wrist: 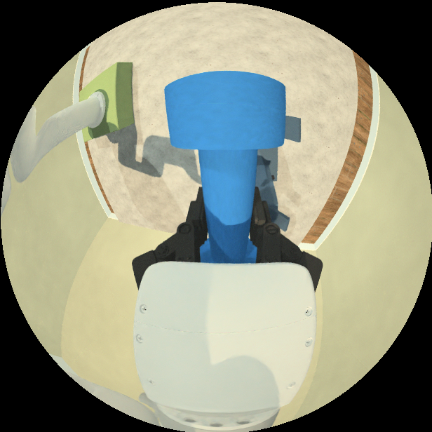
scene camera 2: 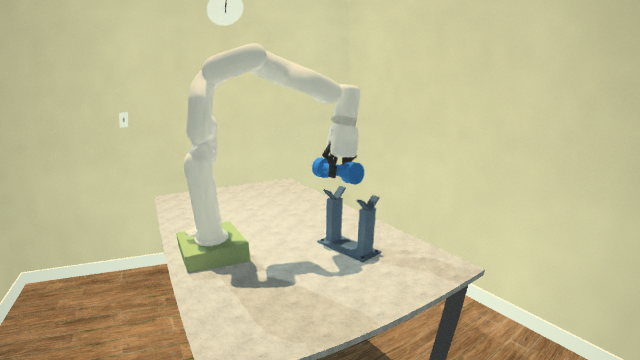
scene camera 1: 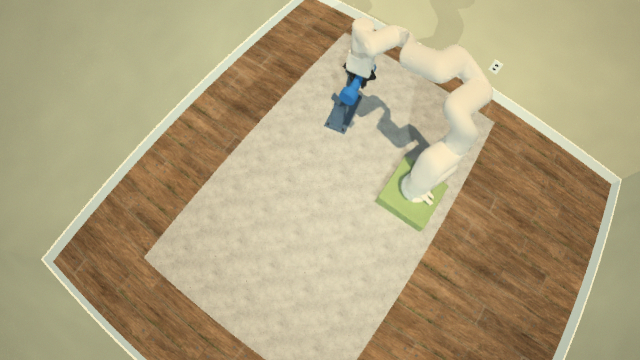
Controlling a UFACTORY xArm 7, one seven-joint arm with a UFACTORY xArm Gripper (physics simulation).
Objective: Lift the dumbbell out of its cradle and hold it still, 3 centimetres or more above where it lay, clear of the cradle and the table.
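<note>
The blue dumbbell hangs in the air, roughly level, with a gap between it and the cradle's forked tops in the second scene view. My gripper is shut on its handle, with one black finger on each side. The dark blue cradle stands upright on the table, with two posts that end in V-shaped forks. Both forks are empty. In the wrist view the dumbbell hides much of the cradle.
The table bears the cradle and the green base block of the arm. The arm's shadow falls between the base and the cradle. Walls stand beyond the table.
</note>
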